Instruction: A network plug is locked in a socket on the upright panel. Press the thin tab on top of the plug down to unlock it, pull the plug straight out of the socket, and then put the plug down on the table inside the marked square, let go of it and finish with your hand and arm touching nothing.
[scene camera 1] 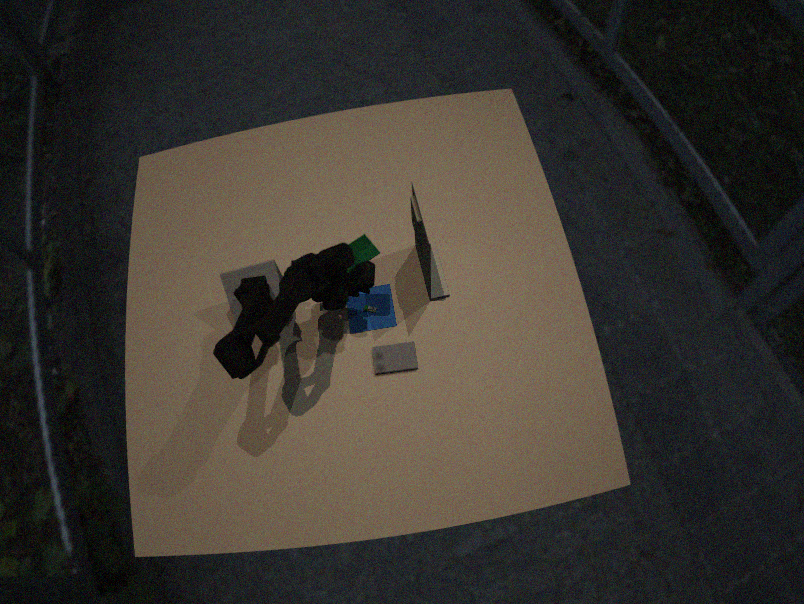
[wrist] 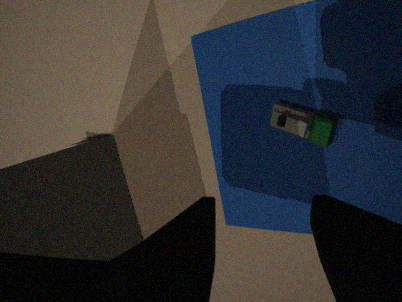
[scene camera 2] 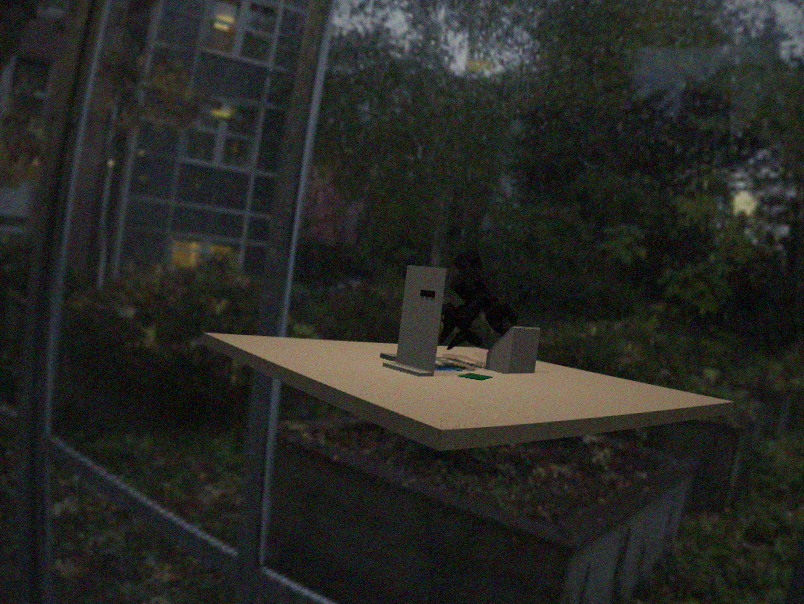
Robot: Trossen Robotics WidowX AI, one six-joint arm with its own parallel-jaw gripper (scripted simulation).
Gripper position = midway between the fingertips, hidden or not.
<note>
In view: the gripper (scene camera 1: pixel 363 293), a flat grey plate (scene camera 1: pixel 399 357) and an upright grey panel (scene camera 1: pixel 433 273).
The gripper shows as well in the wrist view (wrist: pixel 263 209) and in scene camera 2 (scene camera 2: pixel 443 346). The upright grey panel shows as well in the wrist view (wrist: pixel 74 203). The wrist view does not show the flat grey plate: it is out of frame.
</note>
